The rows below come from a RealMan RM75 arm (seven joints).
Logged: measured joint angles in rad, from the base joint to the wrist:
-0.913 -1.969 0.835 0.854 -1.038 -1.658 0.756
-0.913 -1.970 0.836 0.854 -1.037 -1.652 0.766
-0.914 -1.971 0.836 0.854 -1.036 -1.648 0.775
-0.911 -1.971 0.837 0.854 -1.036 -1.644 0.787
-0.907 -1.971 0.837 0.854 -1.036 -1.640 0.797
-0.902 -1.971 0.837 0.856 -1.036 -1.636 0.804
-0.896 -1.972 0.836 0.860 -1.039 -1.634 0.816
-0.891 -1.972 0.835 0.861 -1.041 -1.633 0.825
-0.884 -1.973 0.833 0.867 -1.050 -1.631 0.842
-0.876 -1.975 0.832 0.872 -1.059 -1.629 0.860
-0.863 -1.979 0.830 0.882 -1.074 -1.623 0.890
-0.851 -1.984 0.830 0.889 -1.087 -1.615 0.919
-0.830 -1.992 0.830 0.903 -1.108 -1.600 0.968
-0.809 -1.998 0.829 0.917 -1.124 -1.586 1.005
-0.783 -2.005 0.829 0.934 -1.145 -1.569 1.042
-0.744 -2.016 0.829 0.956 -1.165 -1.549 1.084
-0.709 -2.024 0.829 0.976 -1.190 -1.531 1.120
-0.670 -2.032 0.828 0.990 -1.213 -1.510 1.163
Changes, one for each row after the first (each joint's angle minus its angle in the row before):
0.000 -0.001 0.001 0.000 0.001 0.006 0.010
-0.001 -0.001 0.000 0.000 0.001 0.004 0.009
0.003 0.000 0.001 0.000 0.000 0.004 0.012
0.004 0.000 0.000 0.000 0.000 0.004 0.010
0.005 0.000 0.000 0.002 0.000 0.004 0.007
0.006 -0.001 -0.001 0.004 -0.003 0.002 0.012
0.005 0.000 -0.001 0.001 -0.002 0.001 0.009
0.007 -0.001 -0.002 0.006 -0.009 0.002 0.017
0.008 -0.002 -0.001 0.005 -0.009 0.002 0.018
0.013 -0.004 -0.002 0.010 -0.015 0.006 0.030
0.012 -0.005 0.000 0.007 -0.013 0.008 0.029
0.021 -0.008 0.000 0.014 -0.021 0.015 0.049
0.021 -0.006 -0.001 0.014 -0.016 0.014 0.037
0.026 -0.007 0.000 0.017 -0.021 0.017 0.037
0.039 -0.011 0.000 0.022 -0.020 0.020 0.042
0.035 -0.008 0.000 0.020 -0.025 0.018 0.036
0.039 -0.008 -0.001 0.014 -0.023 0.021 0.043

